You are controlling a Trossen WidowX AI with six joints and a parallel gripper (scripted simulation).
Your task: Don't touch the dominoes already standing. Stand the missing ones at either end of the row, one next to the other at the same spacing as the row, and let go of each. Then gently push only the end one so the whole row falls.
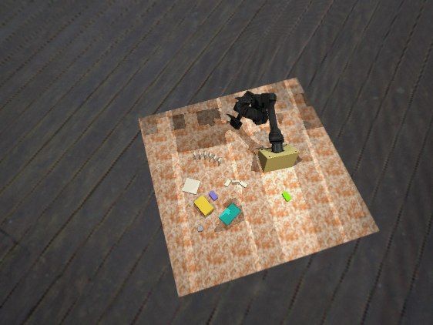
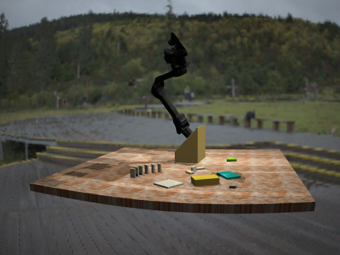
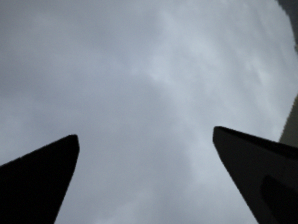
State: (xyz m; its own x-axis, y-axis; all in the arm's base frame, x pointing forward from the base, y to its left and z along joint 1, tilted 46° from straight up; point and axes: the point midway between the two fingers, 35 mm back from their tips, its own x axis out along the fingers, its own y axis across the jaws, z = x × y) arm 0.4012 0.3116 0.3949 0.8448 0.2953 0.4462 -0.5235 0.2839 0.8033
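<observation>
The small purple block lies 74 cm below my gripper tip, 17 cm ahead of it and 12 cm to the left of it. From my gripper tip the other things lie so: cyan tile (74 cm below, 28 cm to the left, 12 cm ahead); then white tile (74 cm below, 28 cm ahead); then yellow block (73 cm below, 26 cm ahead, 16 cm to the left).
</observation>
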